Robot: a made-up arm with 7 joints.
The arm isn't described. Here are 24 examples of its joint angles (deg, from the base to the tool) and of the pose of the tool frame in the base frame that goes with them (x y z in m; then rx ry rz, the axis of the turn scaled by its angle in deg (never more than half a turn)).
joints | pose
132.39 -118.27 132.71 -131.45 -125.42 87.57 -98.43 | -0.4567 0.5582 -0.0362 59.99 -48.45 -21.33
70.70 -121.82 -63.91 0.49 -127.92 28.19 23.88 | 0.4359 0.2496 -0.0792 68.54 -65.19 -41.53
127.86 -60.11 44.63 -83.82 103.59 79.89 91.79 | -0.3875 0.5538 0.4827 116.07 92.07 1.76
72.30 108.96 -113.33 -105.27 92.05 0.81 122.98 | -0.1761 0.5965 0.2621 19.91 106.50 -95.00
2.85 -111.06 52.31 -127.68 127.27 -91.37 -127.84 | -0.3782 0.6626 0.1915 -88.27 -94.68 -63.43
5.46 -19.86 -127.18 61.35 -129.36 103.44 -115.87 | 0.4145 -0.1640 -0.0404 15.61 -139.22 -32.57
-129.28 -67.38 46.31 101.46 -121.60 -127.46 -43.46 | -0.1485 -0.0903 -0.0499 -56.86 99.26 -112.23
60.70 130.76 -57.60 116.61 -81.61 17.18 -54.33 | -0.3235 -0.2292 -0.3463 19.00 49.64 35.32
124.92 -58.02 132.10 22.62 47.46 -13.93 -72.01 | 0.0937 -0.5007 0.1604 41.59 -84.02 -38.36
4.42 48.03 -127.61 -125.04 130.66 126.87 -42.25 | -0.9161 0.0903 0.0410 45.03 8.79 -82.75
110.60 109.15 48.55 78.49 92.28 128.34 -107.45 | -0.3208 0.3990 -0.5604 -41.78 -50.73 -87.50
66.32 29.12 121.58 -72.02 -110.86 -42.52 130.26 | 0.4145 -0.6265 0.1446 -54.63 71.31 78.74
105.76 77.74 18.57 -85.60 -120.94 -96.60 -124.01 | -0.3445 -0.0525 0.4431 -75.99 -23.63 -77.80
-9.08 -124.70 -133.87 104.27 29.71 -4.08 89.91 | -0.0342 0.4491 0.3045 133.89 21.36 76.76
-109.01 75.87 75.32 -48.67 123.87 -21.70 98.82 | -0.0696 -0.5346 0.5184 -26.67 55.70 29.23
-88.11 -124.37 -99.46 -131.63 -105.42 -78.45 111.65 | 0.1762 -0.1917 -0.4229 -25.23 -144.11 -49.26
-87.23 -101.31 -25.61 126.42 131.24 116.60 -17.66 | 0.8230 0.5408 -0.2382 138.46 -97.46 -5.82
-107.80 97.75 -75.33 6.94 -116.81 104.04 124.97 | -0.0537 -0.2087 0.3357 52.04 -137.60 -19.69
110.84 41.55 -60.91 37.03 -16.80 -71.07 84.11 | 0.1062 -0.4460 0.1424 16.42 132.78 77.74
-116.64 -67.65 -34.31 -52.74 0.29 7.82 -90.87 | -0.1829 0.6159 0.3170 -169.18 9.20 -4.05
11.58 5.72 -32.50 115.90 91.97 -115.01 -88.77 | 0.1179 -0.1226 0.9108 -66.26 37.95 -96.14
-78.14 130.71 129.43 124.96 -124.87 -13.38 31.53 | 0.2298 0.6818 0.3036 58.99 28.27 -161.11
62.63 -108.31 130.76 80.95 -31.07 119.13 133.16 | -0.0605 0.1298 0.5465 64.99 40.80 -117.69
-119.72 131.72 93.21 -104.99 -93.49 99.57 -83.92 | 0.7090 0.0281 0.3750 2.46 57.33 98.76
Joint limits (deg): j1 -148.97..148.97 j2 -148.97..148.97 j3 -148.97..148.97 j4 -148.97..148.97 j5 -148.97..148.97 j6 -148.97..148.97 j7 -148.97..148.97
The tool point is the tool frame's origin. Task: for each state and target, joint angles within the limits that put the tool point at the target. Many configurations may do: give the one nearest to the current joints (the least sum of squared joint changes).
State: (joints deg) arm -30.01 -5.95 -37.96 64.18 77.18 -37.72 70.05
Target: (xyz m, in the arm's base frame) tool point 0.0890 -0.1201 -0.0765
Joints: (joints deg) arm -32.48 2.49 -57.53 31.17 92.54 -63.38 57.64
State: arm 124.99 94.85 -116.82 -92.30 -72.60 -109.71 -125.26
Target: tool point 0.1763 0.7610 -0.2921
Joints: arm 134.76 93.12 -130.37 -80.52 -72.60 -106.16 -135.77
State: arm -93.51 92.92 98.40 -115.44 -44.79 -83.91 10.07
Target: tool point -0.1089 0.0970 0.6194
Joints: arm -76.63 105.82 102.95 -110.62 -45.33 -87.80 15.31
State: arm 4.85 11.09 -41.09 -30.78 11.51 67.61 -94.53
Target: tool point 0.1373 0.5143 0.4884
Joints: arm 46.80 -3.72 -31.28 -82.74 -23.25 68.84 -90.89
